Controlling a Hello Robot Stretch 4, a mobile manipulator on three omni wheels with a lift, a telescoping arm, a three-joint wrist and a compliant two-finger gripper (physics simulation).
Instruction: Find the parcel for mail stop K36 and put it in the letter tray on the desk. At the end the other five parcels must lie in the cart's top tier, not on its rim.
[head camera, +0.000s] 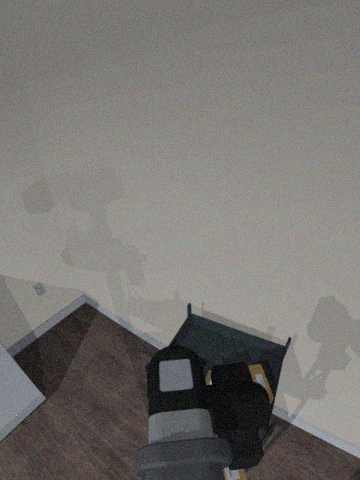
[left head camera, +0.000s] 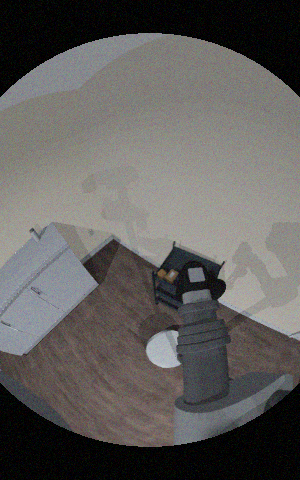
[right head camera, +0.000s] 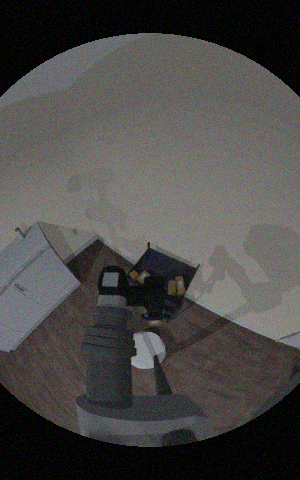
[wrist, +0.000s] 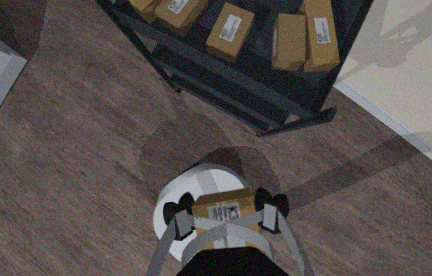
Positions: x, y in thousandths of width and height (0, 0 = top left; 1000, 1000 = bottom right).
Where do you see a dark three-tier cart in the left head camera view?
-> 585, 541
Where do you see my gripper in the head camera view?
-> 626, 966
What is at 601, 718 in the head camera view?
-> A dark three-tier cart.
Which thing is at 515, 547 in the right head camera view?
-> A dark three-tier cart.
